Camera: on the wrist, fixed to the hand. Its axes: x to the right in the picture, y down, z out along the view.
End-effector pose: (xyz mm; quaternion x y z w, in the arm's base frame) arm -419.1 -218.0 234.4 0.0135 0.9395 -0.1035 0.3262
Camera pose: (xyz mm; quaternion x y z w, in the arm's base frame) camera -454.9 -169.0 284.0 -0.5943 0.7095 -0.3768 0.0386
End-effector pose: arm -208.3 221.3 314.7 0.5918 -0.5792 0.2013 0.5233
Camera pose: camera -215.5 290.7 350.5 0.8373 0.0798 -0.0904 0.5333
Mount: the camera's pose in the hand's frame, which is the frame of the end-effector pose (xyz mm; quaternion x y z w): -4.5 35.4 -69.8 0.0862 0.1286 -0.6868 0.7101
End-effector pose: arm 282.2 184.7 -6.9 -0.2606 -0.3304 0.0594 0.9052
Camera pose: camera 324.9 183.6 -72.6 0.1123 -0.2921 -0.5846 0.7486
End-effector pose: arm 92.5 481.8 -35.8 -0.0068 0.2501 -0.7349 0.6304
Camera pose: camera 103.4 508.2 -108.8 0.0277 -0.1906 0.9773 0.0887
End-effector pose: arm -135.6 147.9 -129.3 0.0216 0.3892 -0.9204 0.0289
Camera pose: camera -127.4 173.5 -202.9 0.1311 -0.2156 0.7043 0.6636
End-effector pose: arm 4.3 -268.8 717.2 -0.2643 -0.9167 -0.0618 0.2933
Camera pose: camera 61.1 -259.4 770.4 0.4752 -0.8001 -0.2003 0.3065
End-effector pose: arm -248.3 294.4 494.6 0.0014 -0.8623 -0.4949 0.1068
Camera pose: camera -227.3 253.4 558.0 -0.6661 0.6403 0.3503 0.1533
